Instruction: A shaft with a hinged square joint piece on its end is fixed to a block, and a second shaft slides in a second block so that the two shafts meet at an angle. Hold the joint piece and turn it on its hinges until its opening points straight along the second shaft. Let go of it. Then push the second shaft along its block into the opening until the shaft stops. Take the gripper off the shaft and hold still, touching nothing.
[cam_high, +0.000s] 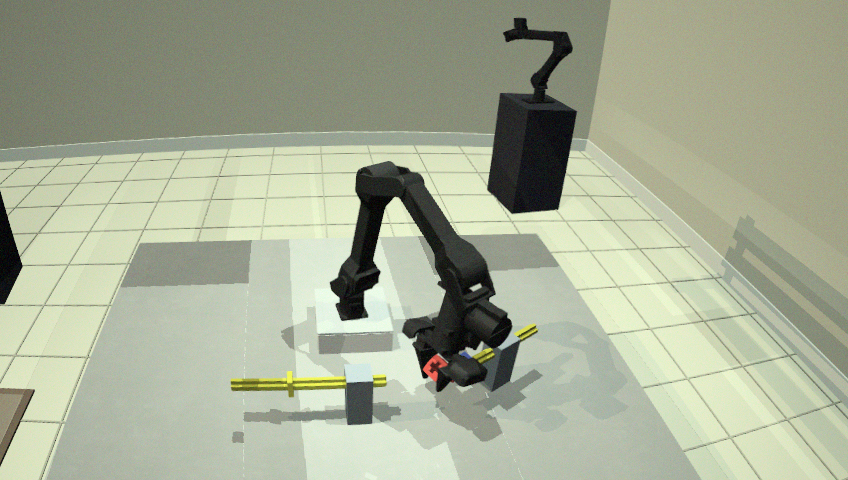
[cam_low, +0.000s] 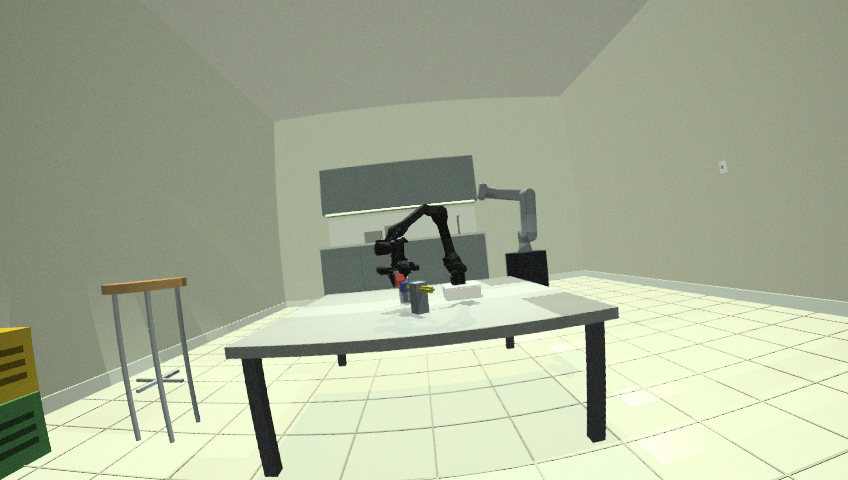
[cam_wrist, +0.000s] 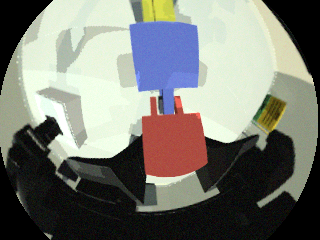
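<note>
Right now my gripper tip is 30 mm below the red square joint piece, 20 mm to the right of it and 10 mm past it.
</note>
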